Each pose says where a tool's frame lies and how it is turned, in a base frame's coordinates. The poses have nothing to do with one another.
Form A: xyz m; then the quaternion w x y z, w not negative.
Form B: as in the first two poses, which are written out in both.
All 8 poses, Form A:
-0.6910 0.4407 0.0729 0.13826 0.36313 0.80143 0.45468
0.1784 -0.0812 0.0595 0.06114 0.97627 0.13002 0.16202
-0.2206 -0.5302 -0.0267 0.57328 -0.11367 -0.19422 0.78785
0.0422 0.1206 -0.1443 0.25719 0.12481 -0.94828 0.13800
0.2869 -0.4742 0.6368 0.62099 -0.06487 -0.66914 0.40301
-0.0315 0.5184 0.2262 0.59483 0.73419 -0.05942 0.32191
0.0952 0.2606 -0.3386 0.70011 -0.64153 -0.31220 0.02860
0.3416 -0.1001 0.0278 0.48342 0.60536 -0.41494 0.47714
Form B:
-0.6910 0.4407 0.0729 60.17 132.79 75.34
0.1784 -0.0812 0.0595 169.20 22.53 28.08
-0.2206 -0.5302 -0.0267 -15.27 -26.08 105.81
0.0422 0.1206 -0.1443 19.40 -147.38 21.45
0.2869 -0.4742 0.6368 -8.54 -88.12 53.07
-0.0315 0.5184 0.2262 97.73 -7.91 42.85
0.0952 0.2606 -0.3386 -81.87 -39.84 3.65
0.3416 -0.1001 0.0278 84.49 -57.92 66.60

